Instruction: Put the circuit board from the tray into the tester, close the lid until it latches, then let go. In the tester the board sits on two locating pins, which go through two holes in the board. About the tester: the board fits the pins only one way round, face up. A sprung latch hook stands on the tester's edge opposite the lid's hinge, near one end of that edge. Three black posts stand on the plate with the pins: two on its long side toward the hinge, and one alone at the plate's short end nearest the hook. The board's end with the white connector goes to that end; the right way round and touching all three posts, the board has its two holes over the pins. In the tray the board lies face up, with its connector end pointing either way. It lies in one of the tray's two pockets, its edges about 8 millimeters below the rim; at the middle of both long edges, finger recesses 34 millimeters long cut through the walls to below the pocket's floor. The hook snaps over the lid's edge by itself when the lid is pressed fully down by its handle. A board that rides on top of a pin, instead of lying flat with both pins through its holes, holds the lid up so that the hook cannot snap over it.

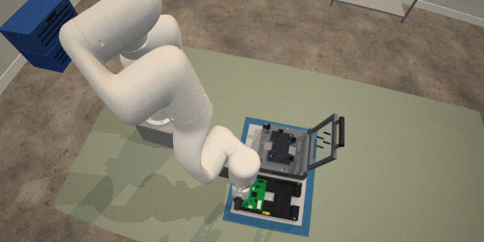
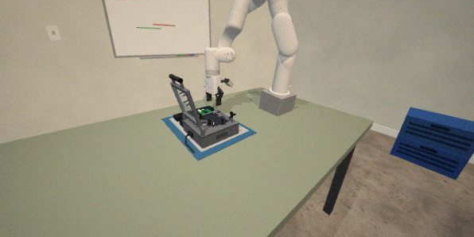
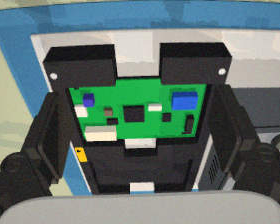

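The green circuit board lies 5 cm ahead of my hand and 5 cm below it. From my hand the other things lie so: tester lid 23 cm ahead, 17 cm to the left, 11 cm above; then latch hook 5 cm ahead, 23 cm to the left, 1 cm above.
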